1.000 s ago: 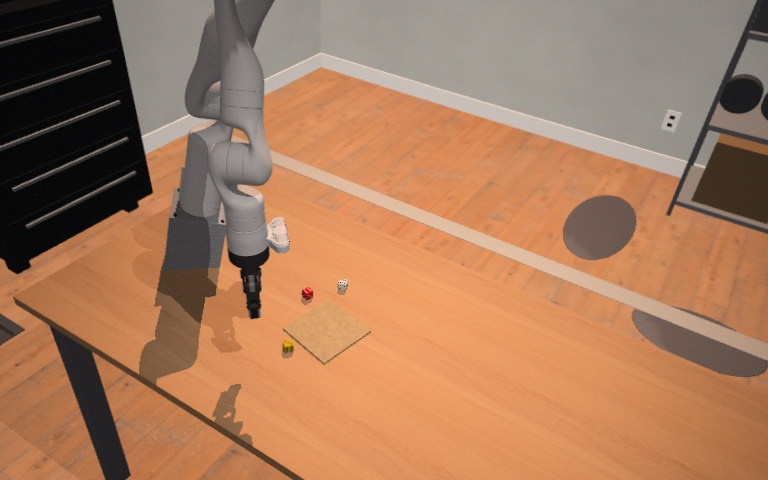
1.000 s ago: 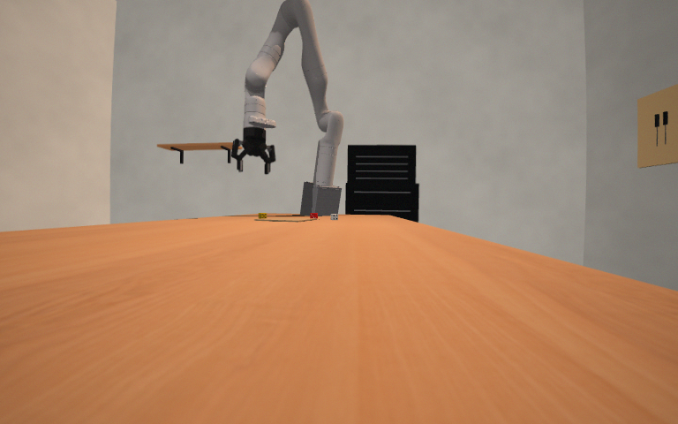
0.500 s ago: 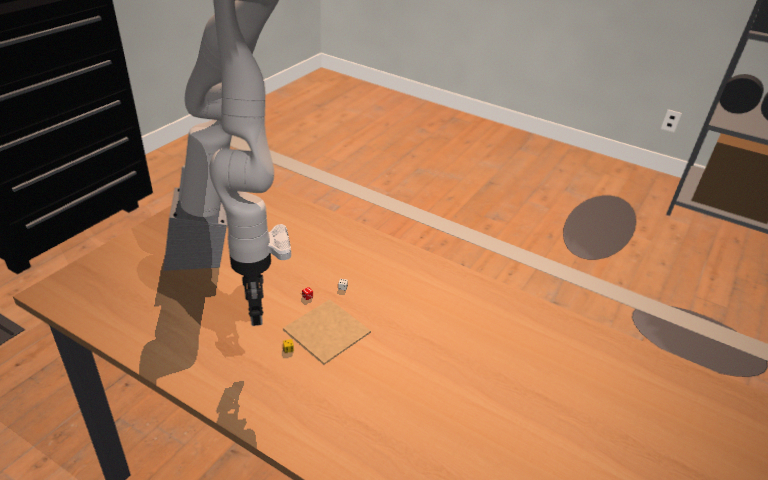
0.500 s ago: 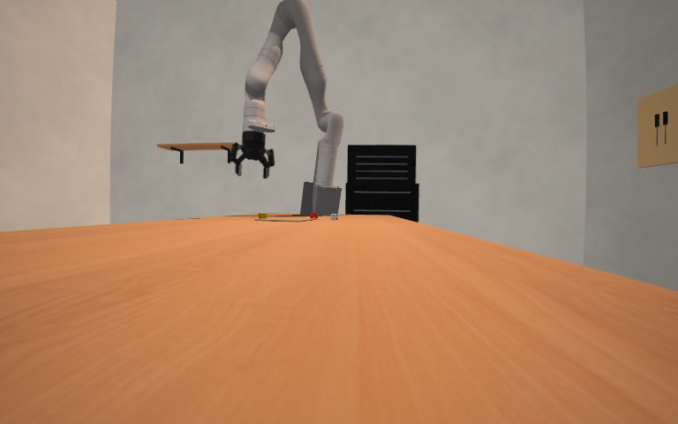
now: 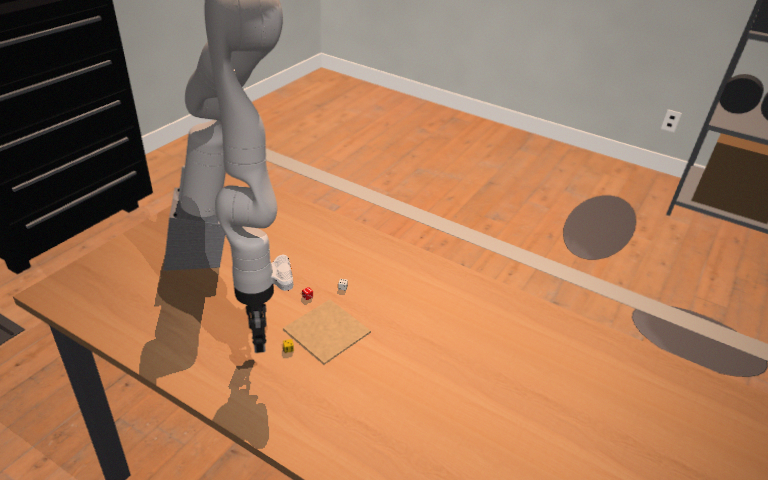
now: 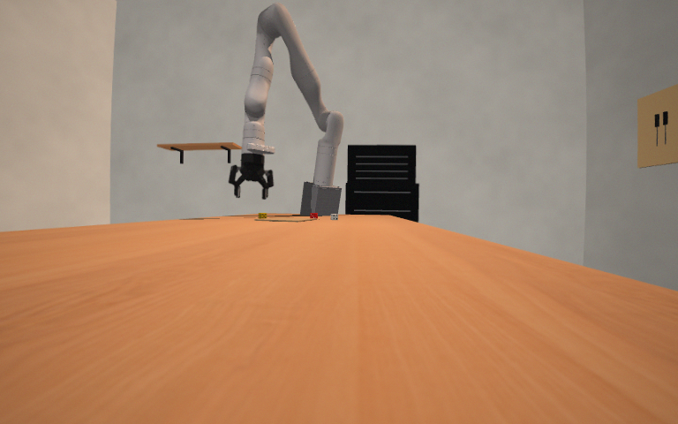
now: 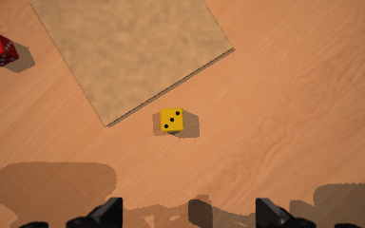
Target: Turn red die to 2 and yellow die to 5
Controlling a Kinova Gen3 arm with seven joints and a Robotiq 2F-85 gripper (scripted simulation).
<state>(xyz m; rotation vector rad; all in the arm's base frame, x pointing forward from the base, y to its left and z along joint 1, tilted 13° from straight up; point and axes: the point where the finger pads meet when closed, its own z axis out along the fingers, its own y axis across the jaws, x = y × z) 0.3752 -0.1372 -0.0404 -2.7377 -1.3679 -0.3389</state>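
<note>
Now: the red die 6 cm behind my hand, 20 cm to the left of it and 6 cm below it. Also, from my hand: white die 3 cm behind, 28 cm to the left, 6 cm below; then yellow die 3 cm ahead, 6 cm to the left, 6 cm below; then tan mat 5 cm ahead, 15 cm to the left, 7 cm below.
</note>
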